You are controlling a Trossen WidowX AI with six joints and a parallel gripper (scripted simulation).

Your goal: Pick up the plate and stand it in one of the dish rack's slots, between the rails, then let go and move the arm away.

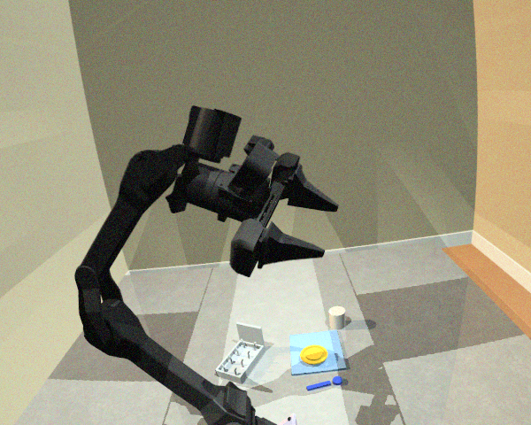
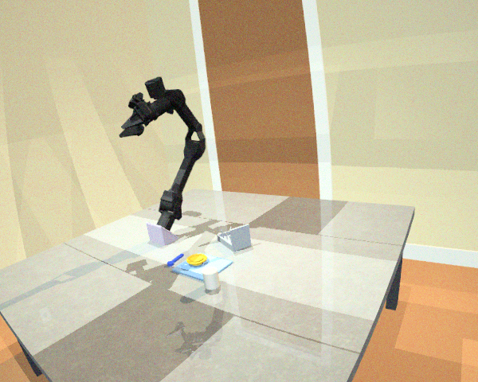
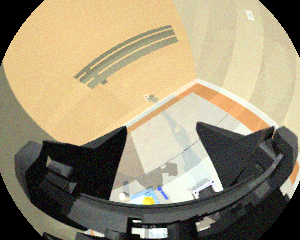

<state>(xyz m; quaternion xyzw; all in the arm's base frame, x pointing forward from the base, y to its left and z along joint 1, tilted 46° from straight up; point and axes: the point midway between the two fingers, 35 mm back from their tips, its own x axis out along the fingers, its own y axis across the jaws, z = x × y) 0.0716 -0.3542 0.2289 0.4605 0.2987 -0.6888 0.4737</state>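
Right now my gripper tip is 430 mm above the yellow plate, 240 mm short of it and 60 mm to the right of it. From my gripper tip the other things lie so: white cup: 430 mm below, 380 mm ahead; blue spoon: 450 mm below, 160 mm ahead, 30 mm to the left; grey dish rack: 430 mm below, 240 mm to the left, 230 mm ahead.
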